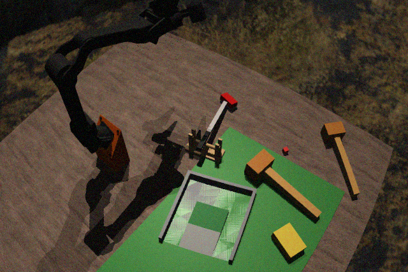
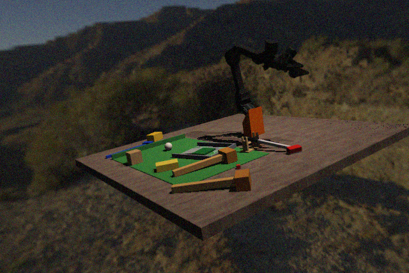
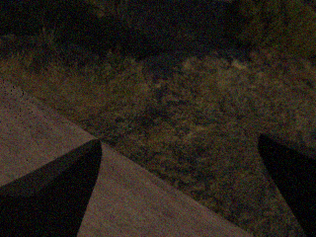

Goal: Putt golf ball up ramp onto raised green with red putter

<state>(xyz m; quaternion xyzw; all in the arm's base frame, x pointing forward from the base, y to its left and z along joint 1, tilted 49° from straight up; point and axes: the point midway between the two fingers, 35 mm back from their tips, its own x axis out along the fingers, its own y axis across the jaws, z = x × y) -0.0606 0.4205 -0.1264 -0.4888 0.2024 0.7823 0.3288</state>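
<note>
My gripper tip is now 56 cm to the left of the white golf ball, 52 cm short of it and 33 cm above it. Also, from my gripper tip: small red cube 44 cm ahead, 34 cm below, 2 cm to the left; wooden cube 73 cm ahead, 49 cm to the right, 32 cm below; green mat 52 cm ahead, 37 cm to the right, 35 cm below.
</note>
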